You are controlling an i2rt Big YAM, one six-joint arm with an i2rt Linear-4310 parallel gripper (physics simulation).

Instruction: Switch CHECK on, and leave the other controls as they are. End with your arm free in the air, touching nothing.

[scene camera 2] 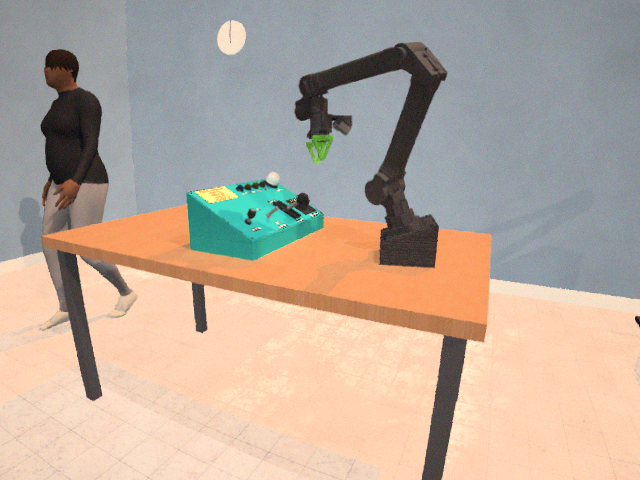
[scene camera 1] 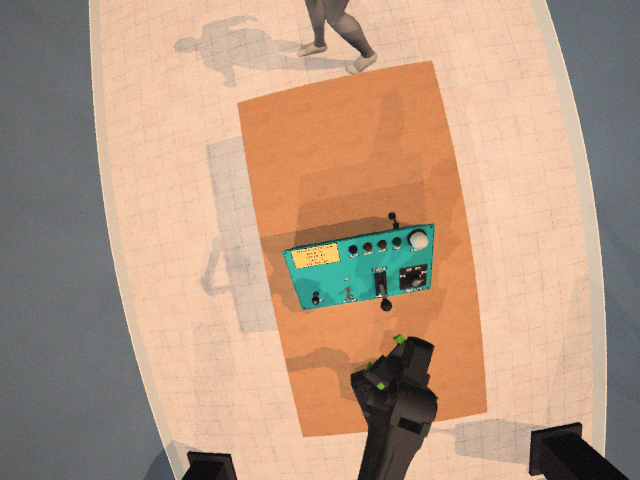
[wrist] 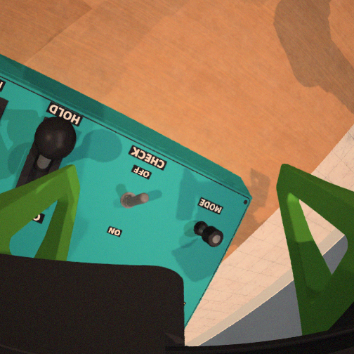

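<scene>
The teal control panel stands on the table. Its CHECK toggle is a small grey lever between the OFF label and the ON label. In the wrist view it points right and appears to lean slightly toward OFF. My gripper is open and empty, pointing down in the air above the panel's height. In the wrist view the toggle shows between the green fingers, nearer the left one.
The black ball lever is at HOLD, beside CHECK. The MODE knob is on its other side. A white dome rises at the panel's back. A person is beyond the table.
</scene>
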